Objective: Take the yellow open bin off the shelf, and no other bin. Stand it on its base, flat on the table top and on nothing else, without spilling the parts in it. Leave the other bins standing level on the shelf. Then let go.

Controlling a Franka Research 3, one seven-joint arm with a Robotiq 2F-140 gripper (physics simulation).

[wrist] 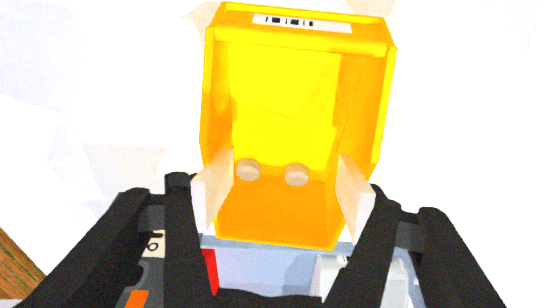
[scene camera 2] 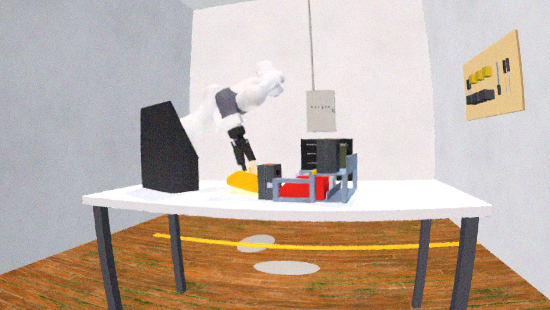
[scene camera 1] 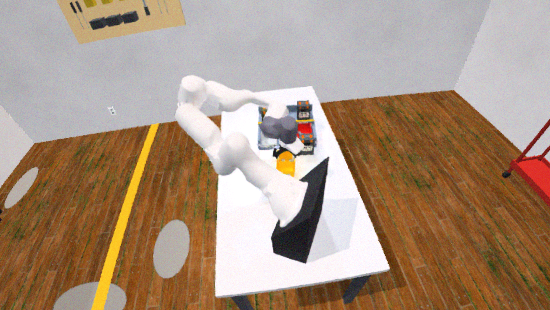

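The yellow open bin is off the shelf, low over the table top. In scene camera 2 it is tilted, its label end higher; whether its lower edge touches the table is unclear. Two round pale pieces lie inside towards its rear wall. My gripper holds the bin, its pads spread inside the side walls near the rear. The grey-blue shelf is close behind the bin. A red bin sits in it.
A dark toolbox stands close beside the yellow bin at the shelf's front. A second dark case is farther back, higher up. A pale bin is in the shelf. The black arm base is opposite.
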